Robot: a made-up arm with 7 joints. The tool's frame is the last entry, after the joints. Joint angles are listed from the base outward. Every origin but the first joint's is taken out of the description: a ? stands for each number. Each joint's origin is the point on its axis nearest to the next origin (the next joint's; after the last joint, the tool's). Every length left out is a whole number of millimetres.
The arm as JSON. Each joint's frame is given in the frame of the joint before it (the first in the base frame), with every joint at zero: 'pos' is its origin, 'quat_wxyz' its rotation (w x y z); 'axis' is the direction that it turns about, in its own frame. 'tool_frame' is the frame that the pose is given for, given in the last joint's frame.
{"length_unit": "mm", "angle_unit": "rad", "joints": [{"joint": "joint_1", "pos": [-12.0, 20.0, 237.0], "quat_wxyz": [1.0, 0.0, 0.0, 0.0], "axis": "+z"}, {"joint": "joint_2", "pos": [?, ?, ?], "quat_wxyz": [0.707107, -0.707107, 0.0, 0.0], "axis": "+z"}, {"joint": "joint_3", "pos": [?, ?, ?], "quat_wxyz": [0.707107, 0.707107, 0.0, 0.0], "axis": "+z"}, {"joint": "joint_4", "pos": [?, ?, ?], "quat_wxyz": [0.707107, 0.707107, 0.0, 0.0], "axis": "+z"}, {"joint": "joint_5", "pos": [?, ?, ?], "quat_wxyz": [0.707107, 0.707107, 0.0, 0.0], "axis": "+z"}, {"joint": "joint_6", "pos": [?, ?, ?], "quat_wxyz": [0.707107, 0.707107, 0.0, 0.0], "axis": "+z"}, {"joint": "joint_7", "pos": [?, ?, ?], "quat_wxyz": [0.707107, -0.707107, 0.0, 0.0], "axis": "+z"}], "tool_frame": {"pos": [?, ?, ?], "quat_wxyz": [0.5, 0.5, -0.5, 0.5]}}
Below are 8 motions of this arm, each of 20 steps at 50 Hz.
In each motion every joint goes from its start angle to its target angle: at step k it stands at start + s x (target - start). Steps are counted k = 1, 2, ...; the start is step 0. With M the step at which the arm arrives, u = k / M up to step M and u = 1 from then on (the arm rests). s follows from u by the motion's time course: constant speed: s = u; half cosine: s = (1 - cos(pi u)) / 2; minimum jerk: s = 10 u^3 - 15 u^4 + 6 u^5.
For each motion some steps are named. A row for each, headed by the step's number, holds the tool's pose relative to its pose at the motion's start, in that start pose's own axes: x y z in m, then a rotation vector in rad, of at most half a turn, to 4 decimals.
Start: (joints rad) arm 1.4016 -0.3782 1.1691 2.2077 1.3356 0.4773 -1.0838
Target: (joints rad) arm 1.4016 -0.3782 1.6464 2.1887 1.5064 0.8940 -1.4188
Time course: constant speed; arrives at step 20
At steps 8, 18, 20:
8: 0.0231 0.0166 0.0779 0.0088 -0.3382 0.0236
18: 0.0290 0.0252 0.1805 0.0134 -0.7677 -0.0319
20: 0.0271 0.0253 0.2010 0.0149 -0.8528 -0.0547

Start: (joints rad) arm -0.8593 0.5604 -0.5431 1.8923 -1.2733 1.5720 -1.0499
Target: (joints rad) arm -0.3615 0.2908 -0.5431 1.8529 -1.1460 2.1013 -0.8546
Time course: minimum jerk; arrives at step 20
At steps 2, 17, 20:
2: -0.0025 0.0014 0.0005 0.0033 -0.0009 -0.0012
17: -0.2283 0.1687 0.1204 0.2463 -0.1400 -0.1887
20: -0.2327 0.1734 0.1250 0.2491 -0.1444 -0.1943

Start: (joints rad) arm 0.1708 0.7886 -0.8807 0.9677 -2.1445 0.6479 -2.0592
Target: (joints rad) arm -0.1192 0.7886 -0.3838 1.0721 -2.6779 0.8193 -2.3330
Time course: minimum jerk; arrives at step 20
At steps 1, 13, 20:
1: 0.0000 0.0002 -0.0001 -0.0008 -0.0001 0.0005
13: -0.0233 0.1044 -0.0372 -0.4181 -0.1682 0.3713
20: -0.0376 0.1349 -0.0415 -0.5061 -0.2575 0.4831

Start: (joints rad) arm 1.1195 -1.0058 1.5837 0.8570 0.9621 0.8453 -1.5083
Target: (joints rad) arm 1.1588 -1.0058 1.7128 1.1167 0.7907 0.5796 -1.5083
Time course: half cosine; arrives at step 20
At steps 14, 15, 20:
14: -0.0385 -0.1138 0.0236 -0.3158 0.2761 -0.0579
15: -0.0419 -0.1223 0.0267 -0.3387 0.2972 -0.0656
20: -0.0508 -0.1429 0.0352 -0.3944 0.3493 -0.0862

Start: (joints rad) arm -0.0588 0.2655 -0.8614 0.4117 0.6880 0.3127 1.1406
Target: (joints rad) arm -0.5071 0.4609 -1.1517 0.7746 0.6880 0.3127 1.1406
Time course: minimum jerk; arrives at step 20
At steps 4, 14, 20:
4: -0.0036 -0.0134 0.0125 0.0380 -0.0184 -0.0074
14: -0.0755 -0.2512 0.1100 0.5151 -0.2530 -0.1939
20: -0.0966 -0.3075 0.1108 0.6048 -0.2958 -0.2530

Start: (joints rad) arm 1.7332 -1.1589 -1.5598 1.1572 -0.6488 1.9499 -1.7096
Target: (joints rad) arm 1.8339 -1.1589 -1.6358 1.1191 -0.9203 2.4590 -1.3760
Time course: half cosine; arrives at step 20
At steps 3, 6, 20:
3: 0.0024 0.0000 -0.0008 0.0208 -0.0360 0.0095
6: 0.0086 0.0001 -0.0028 0.0802 -0.1349 0.0391
20: 0.0313 -0.0032 -0.0130 0.4201 -0.6194 0.2721

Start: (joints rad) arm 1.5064 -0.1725 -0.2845 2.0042 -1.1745 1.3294 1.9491
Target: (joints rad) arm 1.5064 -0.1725 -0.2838 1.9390 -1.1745 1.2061 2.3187
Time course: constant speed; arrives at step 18
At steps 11, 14, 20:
11: 0.0034 0.0147 -0.0011 0.1904 -0.0484 0.0376
14: 0.0043 0.0186 -0.0017 0.2424 -0.0599 0.0502
20: 0.0054 0.0238 -0.0027 0.3117 -0.0740 0.0684

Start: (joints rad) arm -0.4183 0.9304 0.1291 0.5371 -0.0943 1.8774 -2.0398
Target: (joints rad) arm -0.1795 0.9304 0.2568 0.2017 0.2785 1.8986 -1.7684
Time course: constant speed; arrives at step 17
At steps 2, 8, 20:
2: 0.0161 -0.0098 -0.0105 0.0309 -0.0384 -0.0244
8: 0.0677 -0.0335 -0.0358 0.1422 -0.1565 -0.0967
20: 0.1499 -0.0535 -0.0551 0.3596 -0.3348 -0.2003

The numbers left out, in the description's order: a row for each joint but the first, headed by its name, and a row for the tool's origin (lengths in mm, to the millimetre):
joint_2: -7.0 -4.0 0.0
joint_3: 11.0 -364.0 0.0
joint_4: 49.0 -4.0 0.0
joint_5: 88.0 -446.0 0.0
joint_6: -13.0 -28.0 0.0
joint_7: 34.0 62.0 0.0
tool: -13.0 -19.0 0.0

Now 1 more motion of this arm.
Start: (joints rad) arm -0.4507 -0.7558 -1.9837 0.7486 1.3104 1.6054 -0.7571
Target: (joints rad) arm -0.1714 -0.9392 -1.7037 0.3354 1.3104 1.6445 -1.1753
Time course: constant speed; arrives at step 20
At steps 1, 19, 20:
1: 0.0129 0.0037 -0.0114 0.0065 -0.0106 0.0308
19: 0.1871 0.1702 -0.1621 0.1507 -0.2506 0.5324
20: 0.1923 0.1833 -0.1669 0.1605 -0.2663 0.5570

